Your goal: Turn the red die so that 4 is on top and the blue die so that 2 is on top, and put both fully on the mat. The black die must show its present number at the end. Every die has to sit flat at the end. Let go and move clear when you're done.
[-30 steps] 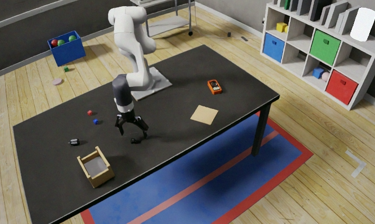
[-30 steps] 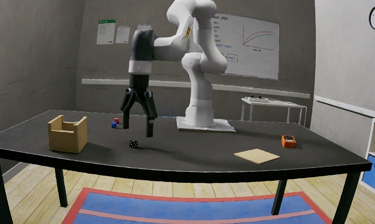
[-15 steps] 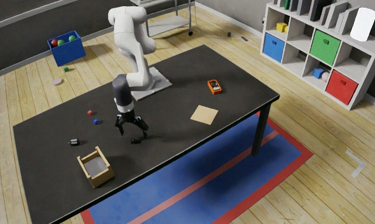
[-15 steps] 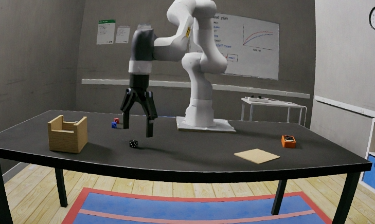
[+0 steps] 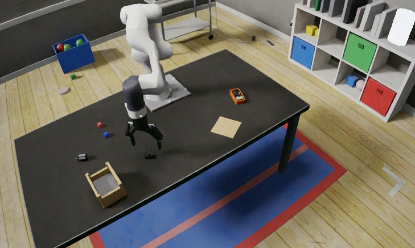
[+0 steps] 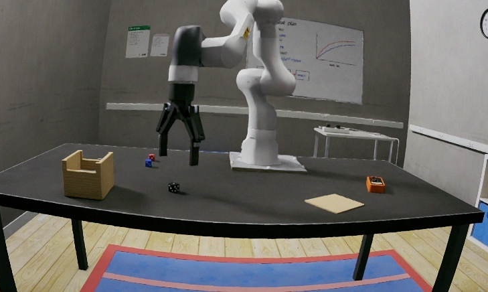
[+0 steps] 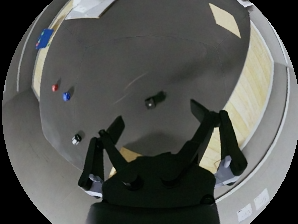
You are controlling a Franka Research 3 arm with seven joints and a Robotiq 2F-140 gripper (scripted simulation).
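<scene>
My hand is 420 mm past the red die, 170 mm to the left of it and 100 mm above it. Also, from my hand: black die 10 mm behind, 10 mm to the right, 100 mm below; then wooden box 80 mm ahead, 280 mm to the right, 60 mm below; then blue die 310 mm behind, 160 mm to the right, 100 mm below.
</scene>
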